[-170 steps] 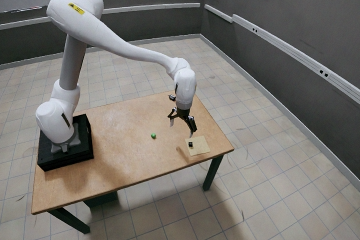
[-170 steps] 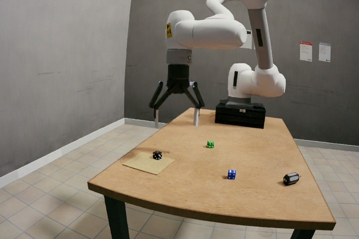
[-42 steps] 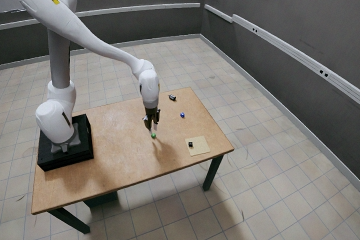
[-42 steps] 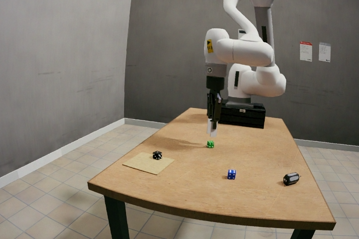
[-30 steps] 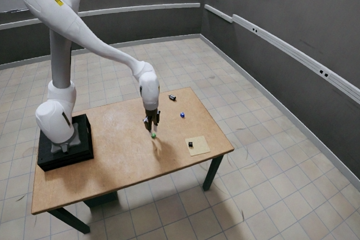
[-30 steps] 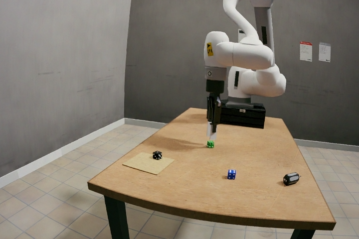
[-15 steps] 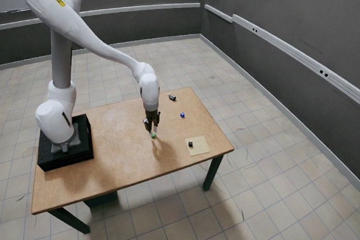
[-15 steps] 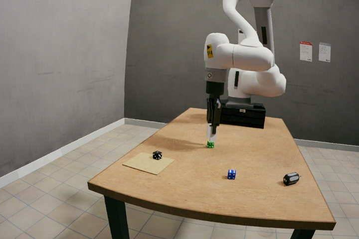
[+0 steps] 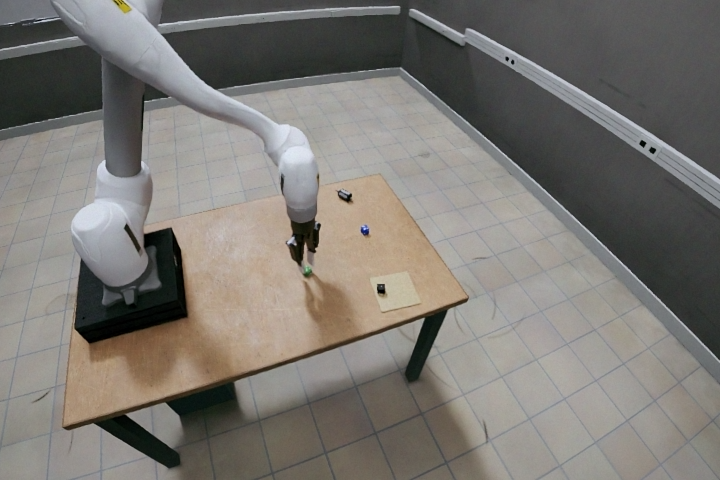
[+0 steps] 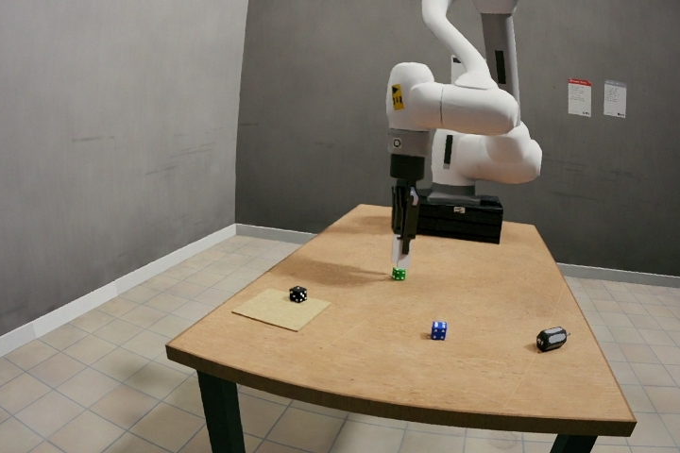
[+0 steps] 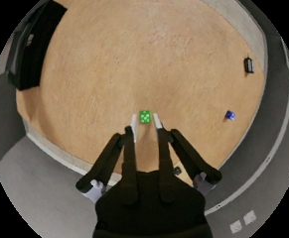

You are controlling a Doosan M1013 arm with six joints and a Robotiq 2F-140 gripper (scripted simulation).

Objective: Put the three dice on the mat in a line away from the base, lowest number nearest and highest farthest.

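Right now the green die is 5 cm below my hand. From my hand the other things lie so: tan mat (24 cm ahead, 19 cm to the right, 6 cm below); then blue die (28 cm ahead, 10 cm to the left, 5 cm below); then black die (20 cm ahead, 17 cm to the right, 5 cm below).
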